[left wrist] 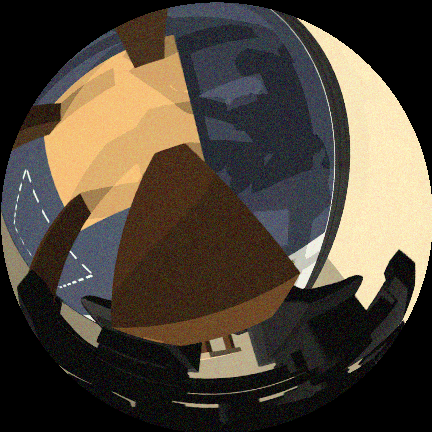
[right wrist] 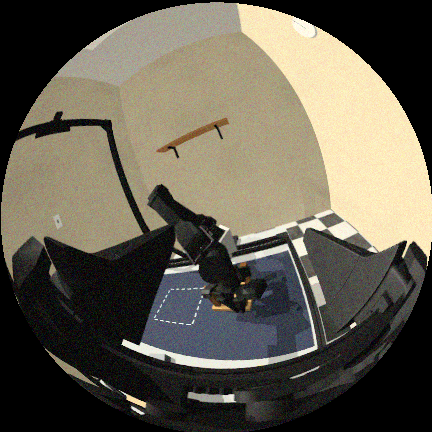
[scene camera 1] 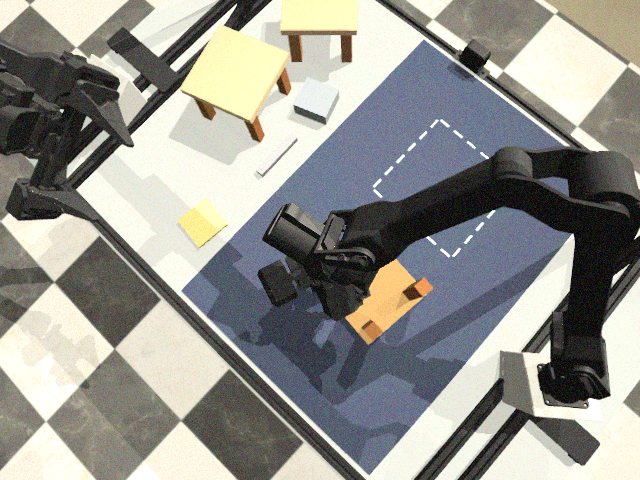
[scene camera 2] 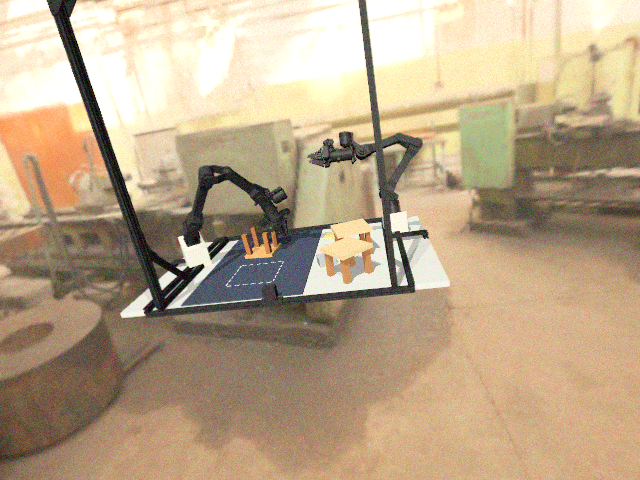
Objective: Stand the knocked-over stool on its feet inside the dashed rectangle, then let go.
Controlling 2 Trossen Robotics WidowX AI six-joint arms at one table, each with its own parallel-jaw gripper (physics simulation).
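Seen in the pictures: left gripper, fingertip midpoint: (right wrist: 240, 312) (scene camera 2: 286, 235); right gripper, fingertip midpoint: (right wrist: 243, 233) (scene camera 1: 113, 184) (scene camera 2: 308, 159); left arm's base, origin of the base link: (right wrist: 218, 234) (scene camera 1: 561, 386) (scene camera 2: 192, 240); right arm's base, origin of the base link: (scene camera 2: 393, 214).
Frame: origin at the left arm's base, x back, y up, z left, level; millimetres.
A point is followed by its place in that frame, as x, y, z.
Note:
The wooden stool (scene camera 1: 385, 294) @(-262, -110, -122) (scene camera 2: 261, 252) @(-263, -110, -161) (left wrist: 120, 120) @(-303, -110, -116) is upside down on the blue mat, seat down and legs up. It is outside the dashed rectangle (scene camera 1: 438, 120) (scene camera 2: 282, 262) @(-286, -125, -340) (left wrist: 91, 274) @(-295, -126, -327) (right wrist: 192, 324) @(-293, -126, -315), which is partly hidden by the left arm in scene camera 1. My left gripper (scene camera 1: 347, 307) (scene camera 2: 283, 231) @(-403, -70, -162) (left wrist: 218, 257) @(-403, -70, -162) is low at the stool, shut on one upward leg; that leg hides the fingertips in the left wrist view. My right gripper (scene camera 1: 113, 181) @(-585, 260, -176) (scene camera 2: 310, 157) @(-585, 260, -176) (right wrist: 243, 233) @(-585, 260, -176) is open and empty, high above the table and away from the stool.
Two upright stools (scene camera 1: 237, 72) @(-559, -13, -481) (scene camera 1: 319, 15) @(-424, -16, -611) stand on the white table beside the mat (scene camera 1: 413, 87) @(-233, -125, -541). A grey block (scene camera 1: 316, 98) @(-421, -95, -485), a pale bar (scene camera 1: 277, 156) @(-486, -114, -367) and a yellow block (scene camera 1: 201, 222) @(-617, -120, -225) lie near them. A black box (scene camera 1: 474, 55) @(-124, -81, -594) (scene camera 2: 269, 292) @(-113, -92, -616) is at the frame's edge.

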